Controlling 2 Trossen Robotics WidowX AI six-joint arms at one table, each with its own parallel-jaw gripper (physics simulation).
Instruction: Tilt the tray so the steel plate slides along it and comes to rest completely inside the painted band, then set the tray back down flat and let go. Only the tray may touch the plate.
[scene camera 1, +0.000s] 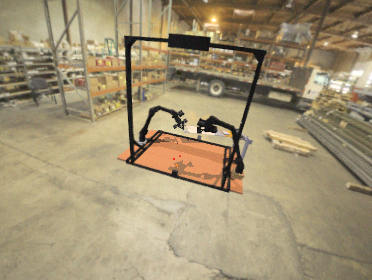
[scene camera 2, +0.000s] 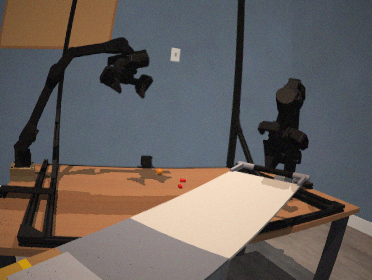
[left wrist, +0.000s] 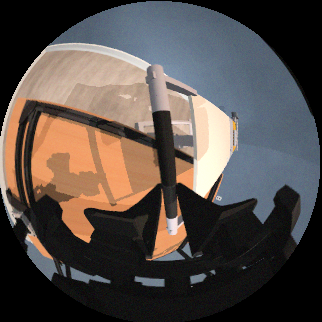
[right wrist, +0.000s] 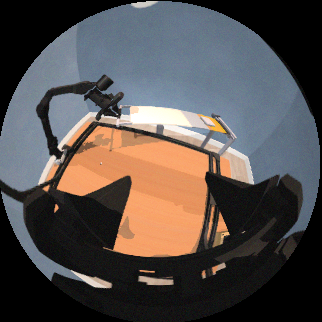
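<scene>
The long tray (scene camera 1: 192, 130) (scene camera 2: 215, 210) (left wrist: 210, 140) (right wrist: 160, 116) has cream, grey and orange-yellow stretches. Its handle end is held above the table; its other end is on grey supports. The steel plate (scene camera 2: 67, 269) (right wrist: 207, 121) is a pale square near the border of the grey and orange-yellow stretches; its exact overlap is unclear. The orange-yellow paint (scene camera 2: 24, 264) (right wrist: 219, 126) shows beside it. My left gripper (scene camera 1: 182, 123) (left wrist: 168, 186) is shut on the tray's dark handle bar (left wrist: 164, 142). My right gripper (scene camera 2: 132, 91) (right wrist: 169, 177) is open and empty, high above the table, apart from the tray.
A black frame (scene camera 1: 129, 95) (scene camera 2: 237, 95) surrounds the wooden table (scene camera 1: 155, 159) (scene camera 2: 95, 192). An orange ball (scene camera 2: 159, 171) and two small red items (scene camera 2: 182, 180) (scene camera 2: 180, 186) lie on it. Grey supports (right wrist: 226, 145) stand under the tray's far end.
</scene>
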